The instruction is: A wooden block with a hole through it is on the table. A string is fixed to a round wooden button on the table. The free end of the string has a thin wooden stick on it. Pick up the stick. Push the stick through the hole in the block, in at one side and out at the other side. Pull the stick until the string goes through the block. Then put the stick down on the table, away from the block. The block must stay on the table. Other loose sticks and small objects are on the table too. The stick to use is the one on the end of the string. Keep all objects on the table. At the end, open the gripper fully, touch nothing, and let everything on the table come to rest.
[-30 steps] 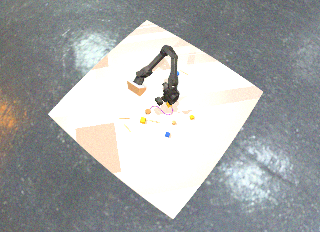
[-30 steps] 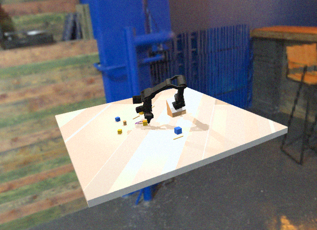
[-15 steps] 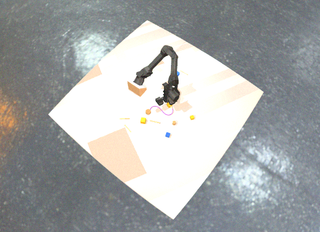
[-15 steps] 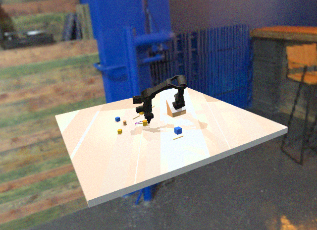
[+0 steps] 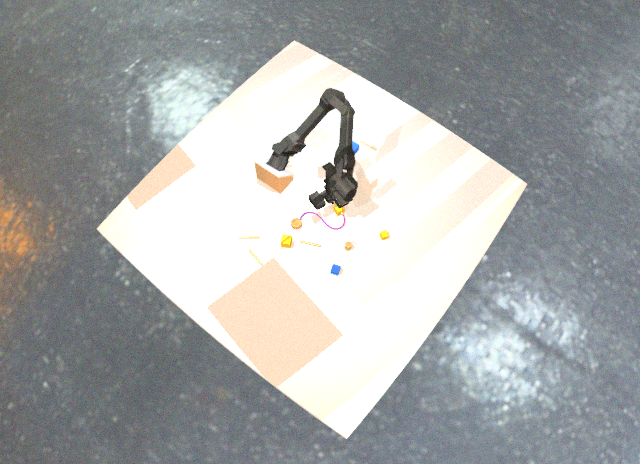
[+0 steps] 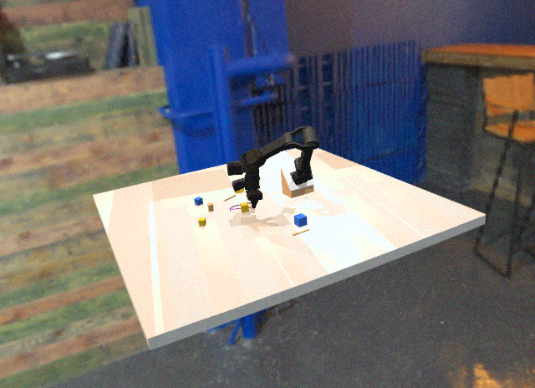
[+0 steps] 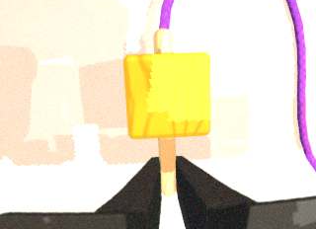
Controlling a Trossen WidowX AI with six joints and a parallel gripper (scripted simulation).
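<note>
Right now my gripper tip is 30 mm short of the yellow cube, 20 mm to the left of it and 10 mm below it. Round my gripper tip: round wooden button: 150 mm to the right, 70 mm behind; then small wooden cylinder: 140 mm ahead, 120 mm to the right, 10 mm above.
</note>
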